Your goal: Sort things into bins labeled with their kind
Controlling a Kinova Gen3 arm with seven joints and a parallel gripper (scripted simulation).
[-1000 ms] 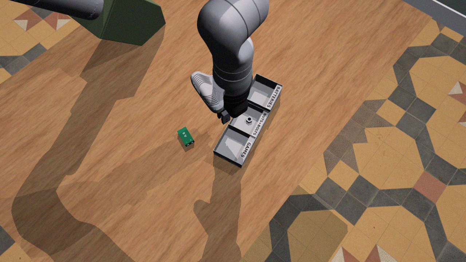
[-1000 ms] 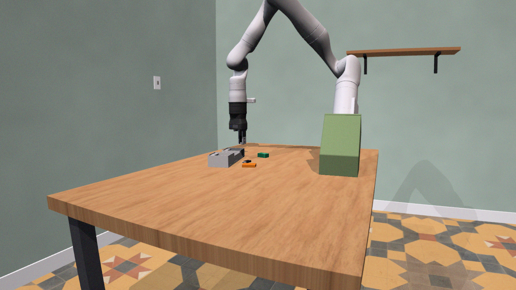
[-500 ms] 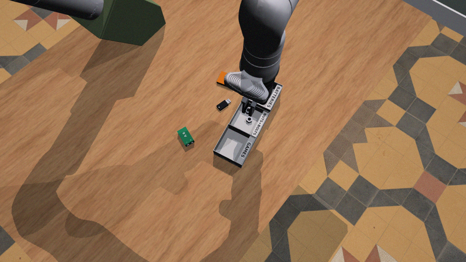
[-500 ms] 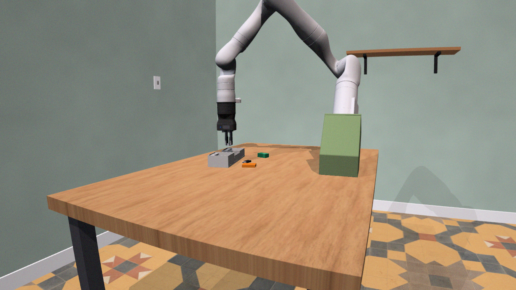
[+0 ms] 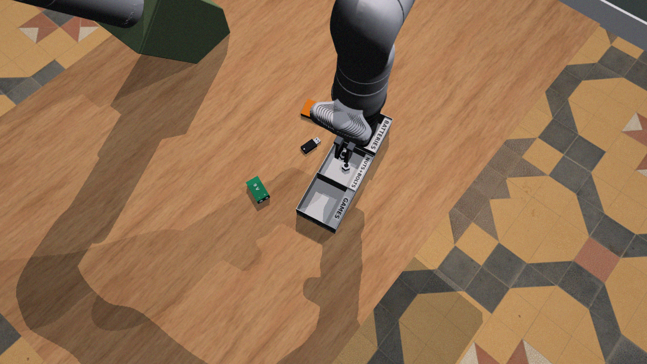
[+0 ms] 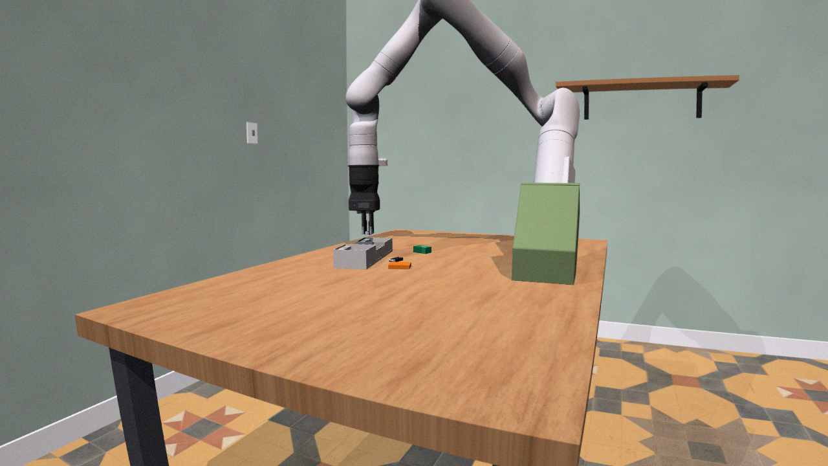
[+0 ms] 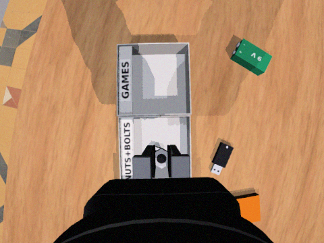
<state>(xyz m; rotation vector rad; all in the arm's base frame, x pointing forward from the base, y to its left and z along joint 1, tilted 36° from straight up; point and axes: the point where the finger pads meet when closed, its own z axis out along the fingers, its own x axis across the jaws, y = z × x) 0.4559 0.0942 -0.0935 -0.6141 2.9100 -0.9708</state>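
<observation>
The bin row is 60 mm below my hand and 10 mm ahead of it. The rest, counted from my hand: black USB stick: 80 mm below, 80 mm behind, 10 mm to the right; then flat orange box: 130 mm behind, 80 mm below, 40 mm to the left; then green 9 v battery: 160 mm to the right, 80 mm below, 60 mm behind.
</observation>
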